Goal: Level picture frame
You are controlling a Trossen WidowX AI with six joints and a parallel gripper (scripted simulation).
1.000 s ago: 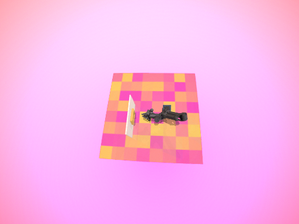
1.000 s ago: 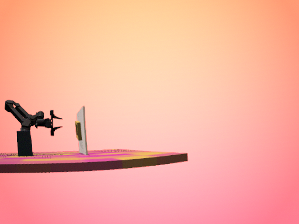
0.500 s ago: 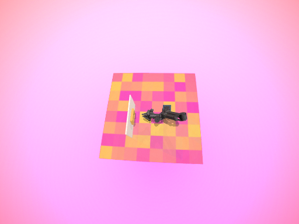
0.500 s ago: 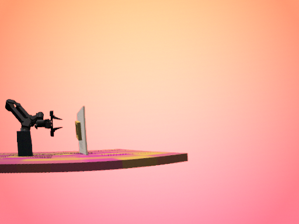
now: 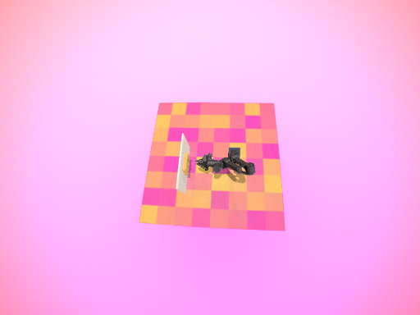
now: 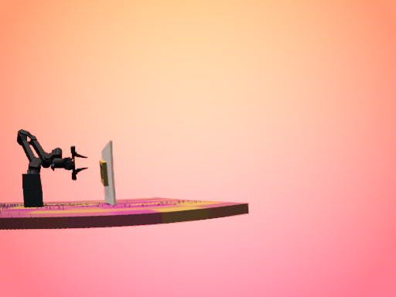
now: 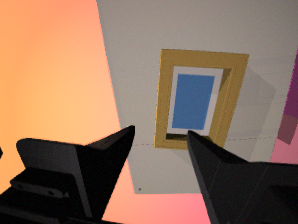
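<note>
Right now the gold picture frame is 100 mm ahead of my gripper tip, 10 mm to the right of it and 60 mm below it. From my gripper tip the other things lie so: wall panel (110 mm ahead, 70 mm below).
</note>
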